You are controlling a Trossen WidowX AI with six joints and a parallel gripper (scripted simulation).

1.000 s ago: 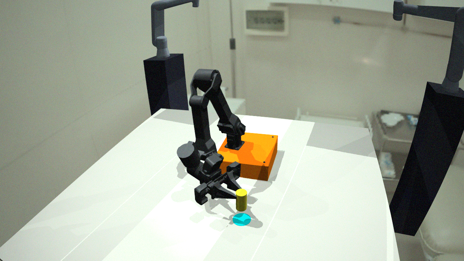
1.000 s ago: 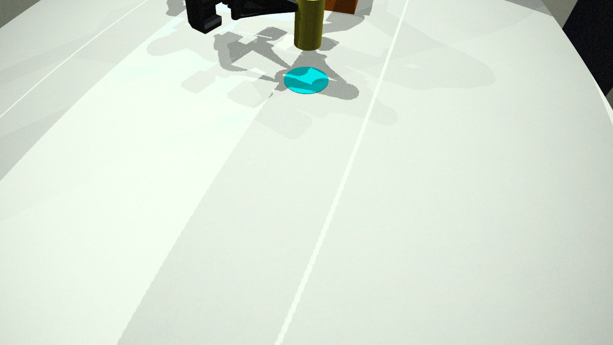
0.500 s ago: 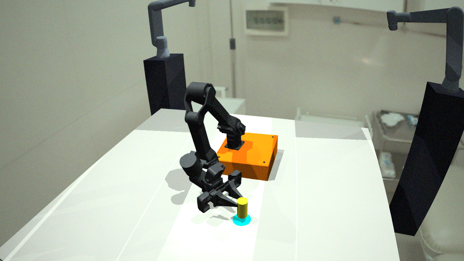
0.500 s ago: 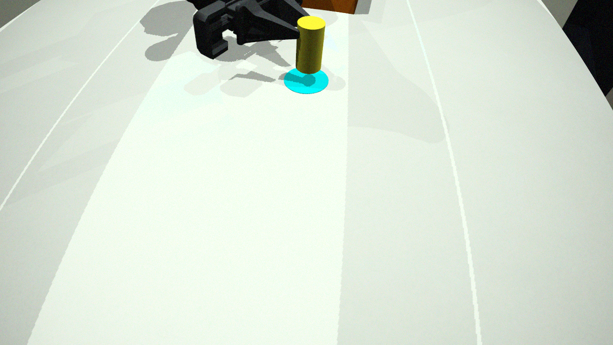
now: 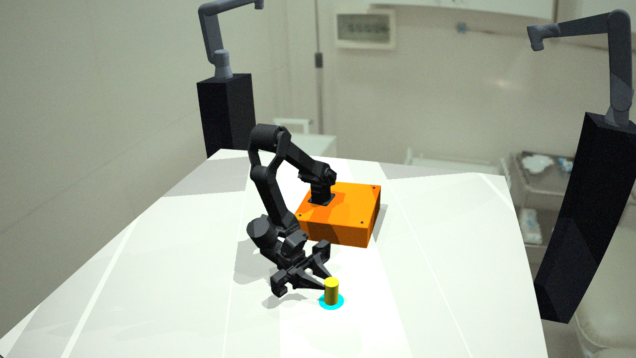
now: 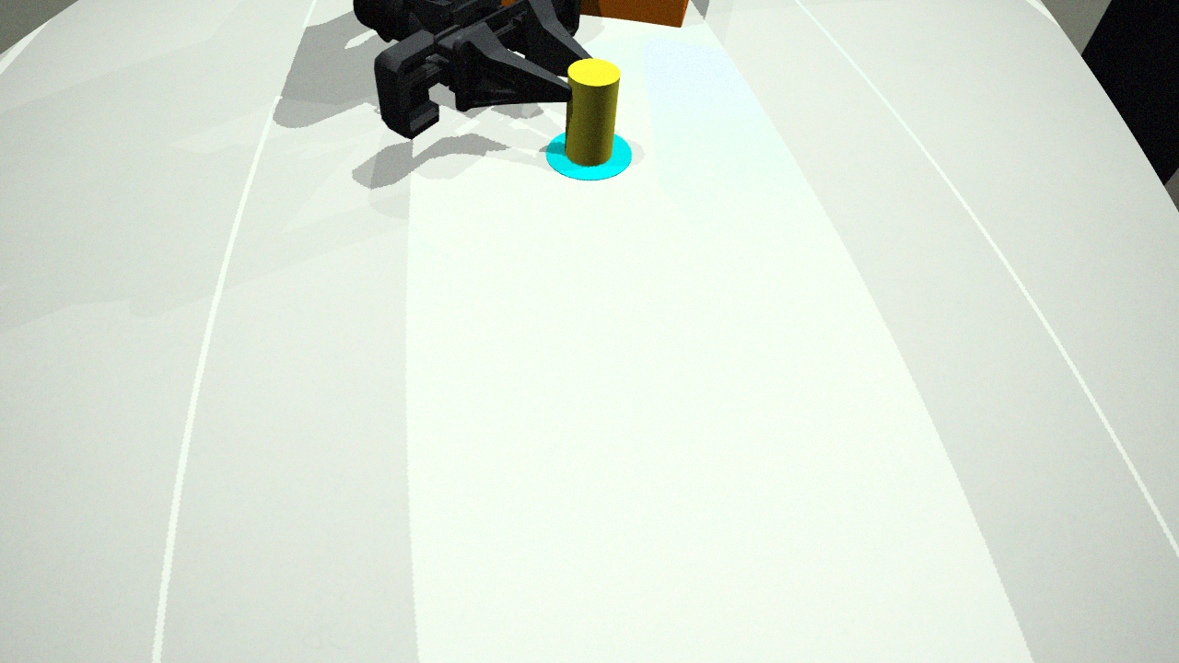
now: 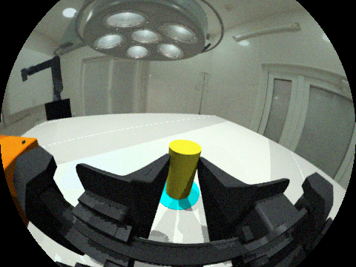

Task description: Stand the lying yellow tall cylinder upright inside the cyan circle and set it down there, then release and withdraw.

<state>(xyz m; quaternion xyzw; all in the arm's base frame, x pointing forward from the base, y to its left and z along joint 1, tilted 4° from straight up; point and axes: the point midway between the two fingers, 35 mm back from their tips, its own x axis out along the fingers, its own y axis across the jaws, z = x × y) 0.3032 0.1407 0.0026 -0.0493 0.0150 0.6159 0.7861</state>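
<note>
The yellow cylinder lies 2 cm below my gripper tip. Also, from my gripper tip: cyan circle (6 cm below).
</note>
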